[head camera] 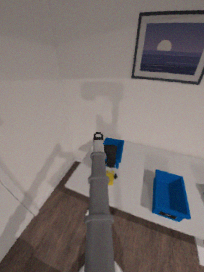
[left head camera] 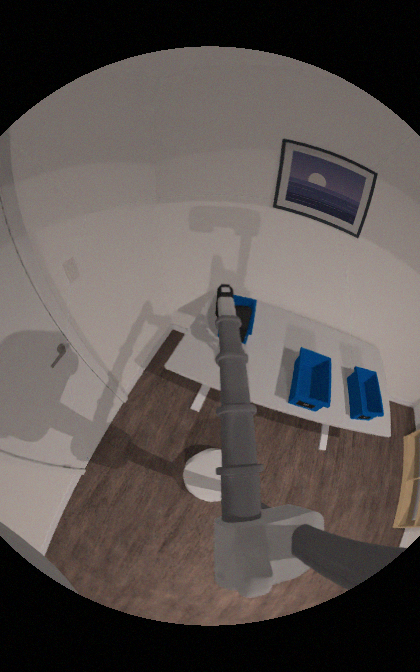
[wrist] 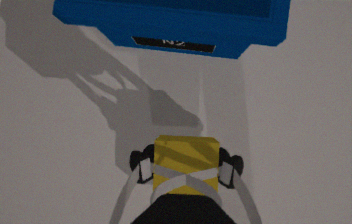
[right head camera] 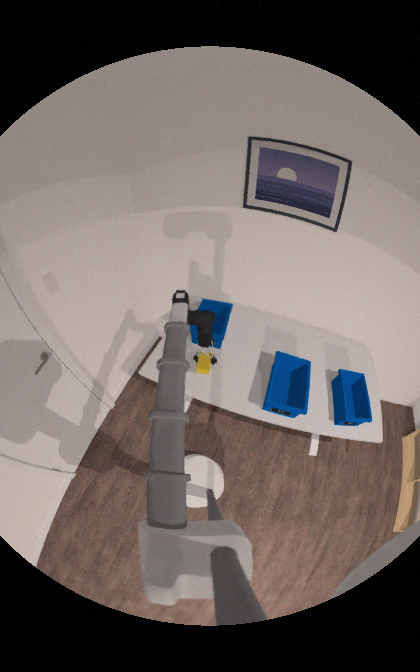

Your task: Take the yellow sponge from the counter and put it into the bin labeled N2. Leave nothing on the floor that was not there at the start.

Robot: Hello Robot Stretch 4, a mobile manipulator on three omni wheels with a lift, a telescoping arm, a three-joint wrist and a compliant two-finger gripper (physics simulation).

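Frame: origin at the robot's base, x ahead, y left, z up, level; millimetres.
Seen in the pictures: gripper, fingertip midpoint: [wrist: 185, 158].
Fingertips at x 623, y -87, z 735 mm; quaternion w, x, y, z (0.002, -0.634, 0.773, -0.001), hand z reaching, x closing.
Pixels of each thing's top centre, then the offset from my fingertips to it. Level surfaces: height alone.
- yellow sponge at its top centre: [wrist: 184, 193] [head camera: 109, 175] dy +4, dx -22, dz +50 mm
- bin labeled N2 at its top centre: [head camera: 112, 147] dy -46, dx +272, dz +78 mm
- white counter at its surface level: dz -42 mm
The yellow sponge [wrist: 186, 162] [right head camera: 203, 363] [head camera: 110, 178] is between the two fingertips of my gripper [wrist: 185, 158] [right head camera: 205, 359], which is shut on it. The bin labeled N2 [wrist: 180, 30] [right head camera: 223, 325] [head camera: 120, 145] is blue and stands on the white counter [right head camera: 240, 360] [head camera: 135, 185]. Its label faces the sponge in the wrist view, and a gap of counter shows between them. In the left head camera view the arm hides the sponge and the fingers, and part of the bin [left head camera: 250, 320] shows behind the arm.
Two more blue bins [right head camera: 287, 385] [right head camera: 351, 400] stand to the right on the counter. A round white object [right head camera: 205, 480] [left head camera: 202, 475] is on the floor before the counter. A wooden shelf unit [right head camera: 407, 460] is at the far right. A framed picture [head camera: 136, 55] hangs on the wall behind.
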